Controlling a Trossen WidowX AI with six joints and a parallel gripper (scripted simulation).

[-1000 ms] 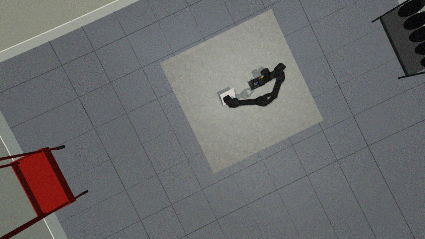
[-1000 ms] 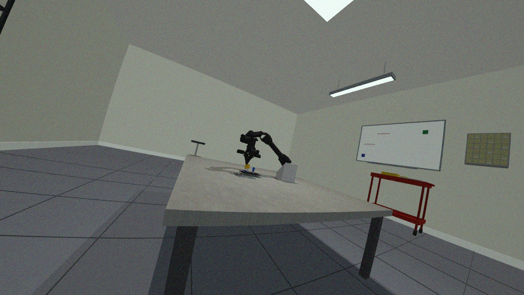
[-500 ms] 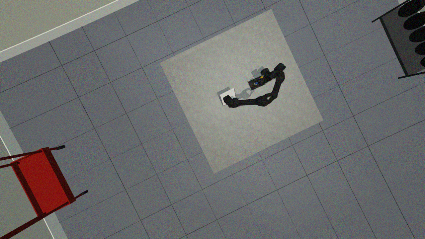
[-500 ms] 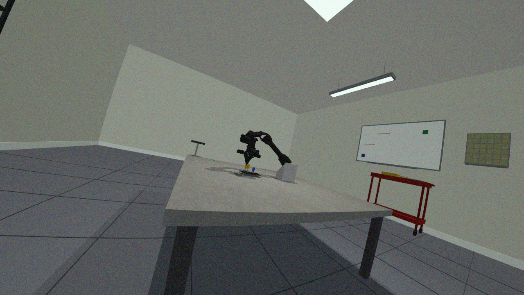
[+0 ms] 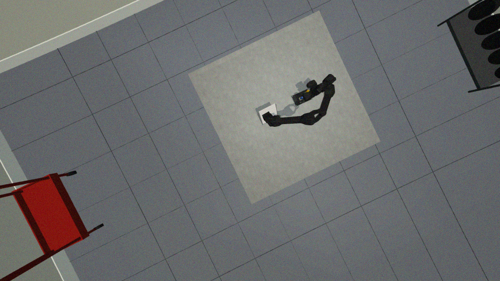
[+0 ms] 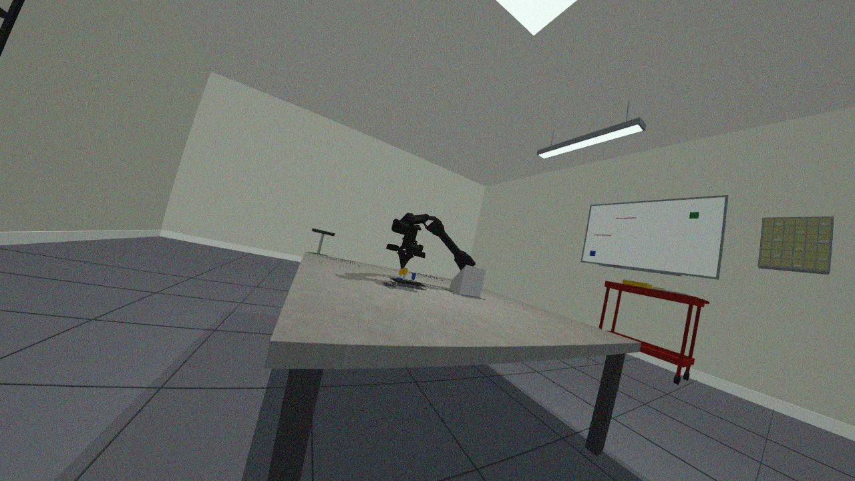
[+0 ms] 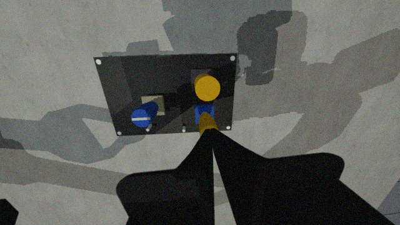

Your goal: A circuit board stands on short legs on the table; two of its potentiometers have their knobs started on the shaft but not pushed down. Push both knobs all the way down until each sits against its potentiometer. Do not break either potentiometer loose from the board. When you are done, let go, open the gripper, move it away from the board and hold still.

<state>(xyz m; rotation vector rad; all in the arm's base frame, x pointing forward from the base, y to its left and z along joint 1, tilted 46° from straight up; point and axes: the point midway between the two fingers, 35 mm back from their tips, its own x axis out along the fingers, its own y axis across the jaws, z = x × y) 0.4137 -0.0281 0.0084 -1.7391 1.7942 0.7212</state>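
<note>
My gripper tip is now 6 cm past the blue knob, 2 cm to the right of it and 2 cm above it.
</note>
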